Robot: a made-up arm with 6 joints.
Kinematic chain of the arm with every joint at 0, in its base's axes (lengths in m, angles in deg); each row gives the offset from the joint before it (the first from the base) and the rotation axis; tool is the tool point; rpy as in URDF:
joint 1: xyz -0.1 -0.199 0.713 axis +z
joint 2: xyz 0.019 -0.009 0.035 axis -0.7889 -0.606 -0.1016
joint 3: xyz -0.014 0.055 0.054 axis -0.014 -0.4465 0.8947
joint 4: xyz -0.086 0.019 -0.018 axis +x
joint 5: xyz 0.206 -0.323 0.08 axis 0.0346 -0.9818 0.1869
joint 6: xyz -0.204 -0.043 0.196 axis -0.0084 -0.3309 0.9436
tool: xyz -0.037 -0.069 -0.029 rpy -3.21 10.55 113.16
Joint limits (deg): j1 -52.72..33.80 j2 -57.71..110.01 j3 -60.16..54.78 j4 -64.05..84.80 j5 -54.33..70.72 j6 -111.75..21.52
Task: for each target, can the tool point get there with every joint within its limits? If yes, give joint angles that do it. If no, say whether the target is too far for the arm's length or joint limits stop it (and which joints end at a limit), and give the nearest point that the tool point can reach.
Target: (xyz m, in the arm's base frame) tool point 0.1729 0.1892 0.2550
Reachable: no: joint limits stop it (at a limit: joint 2, joint 4, joint 5) | nearest point 0.1466 0.1518 0.3044 | short by 0.067 m
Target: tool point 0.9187 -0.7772 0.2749
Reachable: no: too far | nearest point 0.3552 -0.4573 0.5732 | short by 0.713 m
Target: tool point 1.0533 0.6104 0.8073
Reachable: no: too far | nearest point 0.3732 0.1768 0.7691 | short by 0.807 m
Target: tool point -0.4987 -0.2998 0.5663
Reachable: yes | joints -26.40 77.76 -34.96 31.15 40.60 -35.19
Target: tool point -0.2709 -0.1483 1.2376
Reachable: yes | joints -12.46 12.66 -49.43 -26.81 -1.84 -27.94
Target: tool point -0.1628 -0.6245 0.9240
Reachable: yes | joints 4.32 21.71 -5.24 45.61 -35.20 -53.65
